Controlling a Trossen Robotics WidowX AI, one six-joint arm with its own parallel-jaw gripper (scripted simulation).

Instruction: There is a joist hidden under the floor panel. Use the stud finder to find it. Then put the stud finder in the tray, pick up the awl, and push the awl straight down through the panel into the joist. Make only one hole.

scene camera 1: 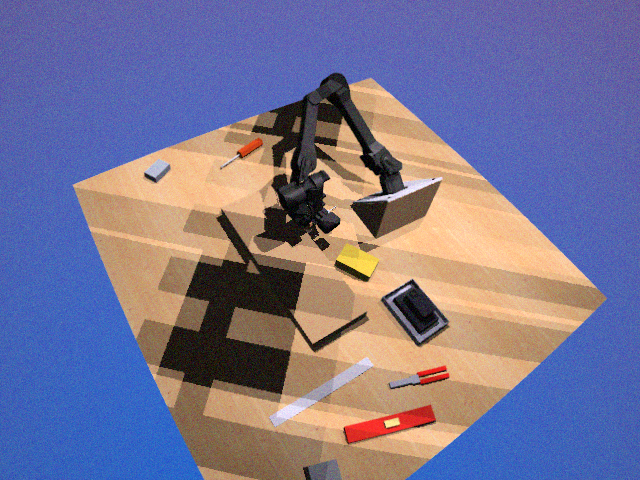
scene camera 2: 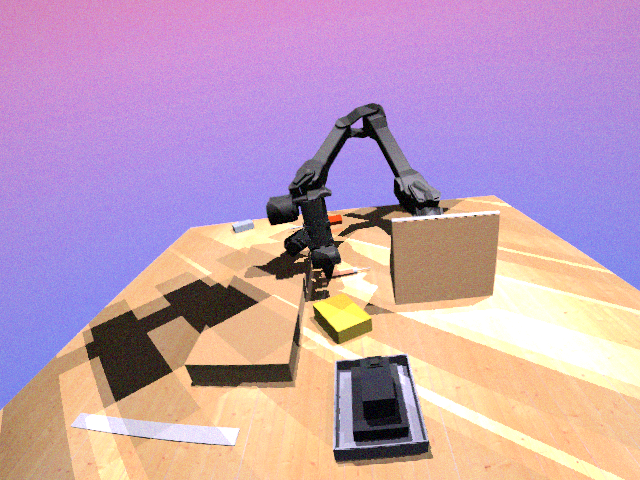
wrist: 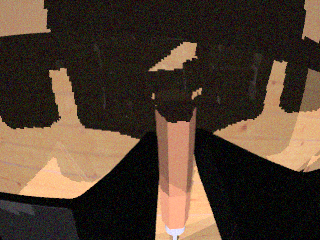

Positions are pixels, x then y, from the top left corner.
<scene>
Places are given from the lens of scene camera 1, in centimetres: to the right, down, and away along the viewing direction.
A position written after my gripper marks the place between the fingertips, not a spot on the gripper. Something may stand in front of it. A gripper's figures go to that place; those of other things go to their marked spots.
my gripper (scene camera 1: 312, 223): -2, -5, 136
stud finder (scene camera 1: 412, 304): 25, 18, 116
yellow block (scene camera 1: 351, 259): 9, 6, 126
</scene>
